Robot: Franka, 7 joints.
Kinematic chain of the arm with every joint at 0, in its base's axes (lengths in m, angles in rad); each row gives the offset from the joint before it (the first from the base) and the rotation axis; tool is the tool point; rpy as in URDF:
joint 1: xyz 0 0 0.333 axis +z
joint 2: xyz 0 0 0 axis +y
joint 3: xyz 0 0 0.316 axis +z
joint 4: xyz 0.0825 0 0 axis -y
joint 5: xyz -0.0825 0 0.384 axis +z
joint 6: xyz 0 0 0 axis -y
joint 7: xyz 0.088 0 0 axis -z
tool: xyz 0 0 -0.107 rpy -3.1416 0 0
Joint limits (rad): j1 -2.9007..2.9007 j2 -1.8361..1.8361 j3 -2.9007..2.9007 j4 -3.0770..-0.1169 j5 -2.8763..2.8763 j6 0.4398..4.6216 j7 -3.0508..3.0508
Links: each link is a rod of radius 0.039 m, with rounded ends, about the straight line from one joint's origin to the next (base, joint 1, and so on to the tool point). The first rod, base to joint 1, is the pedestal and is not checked.
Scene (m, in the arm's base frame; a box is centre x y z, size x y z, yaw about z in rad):
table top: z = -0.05
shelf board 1: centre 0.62 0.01 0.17 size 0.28 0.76 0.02 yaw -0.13
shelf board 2: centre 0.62 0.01 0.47 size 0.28 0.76 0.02 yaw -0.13
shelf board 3: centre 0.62 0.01 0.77 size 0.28 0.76 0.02 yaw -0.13
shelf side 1: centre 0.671 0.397 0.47 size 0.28 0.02 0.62 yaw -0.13
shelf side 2: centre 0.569 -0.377 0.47 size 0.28 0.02 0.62 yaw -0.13
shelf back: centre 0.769 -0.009 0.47 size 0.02 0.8 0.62 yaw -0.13
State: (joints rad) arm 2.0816 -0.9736 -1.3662 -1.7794 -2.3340 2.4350 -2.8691
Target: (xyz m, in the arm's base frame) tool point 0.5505 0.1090 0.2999
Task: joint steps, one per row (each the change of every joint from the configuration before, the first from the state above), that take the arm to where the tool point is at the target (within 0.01 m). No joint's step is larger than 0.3 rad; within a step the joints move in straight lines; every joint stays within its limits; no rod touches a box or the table.
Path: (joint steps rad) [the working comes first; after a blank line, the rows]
Joints at the target: 1.9694 -1.0393 -1.7263 -2.1876 -2.3344 2.4559 -2.8691
Straight joint move there: touches shelf board 2.

1: -0.1002 -0.1153 0.1266 -0.2110 -0.0098 0.1146 0.0000
2: -0.1001 -0.1153 0.1265 -0.2110 -0.0098 0.1145 0.0000
3: -0.1002 -0.1153 0.1266 -0.2110 -0.0098 0.1146 0.0000
4: -0.0993 0.0919 -0.2944 -0.1551 -0.0012 -0.0200 0.0000
5: -0.0994 0.0919 -0.2944 -0.1551 -0.0012 -0.0201 0.0000
6: 0.1935 0.0482 -0.0755 0.2675 0.0157 -0.1414 0.0000
7: 0.1935 0.0482 -0.0755 0.2675 0.0157 -0.1413 0.0000

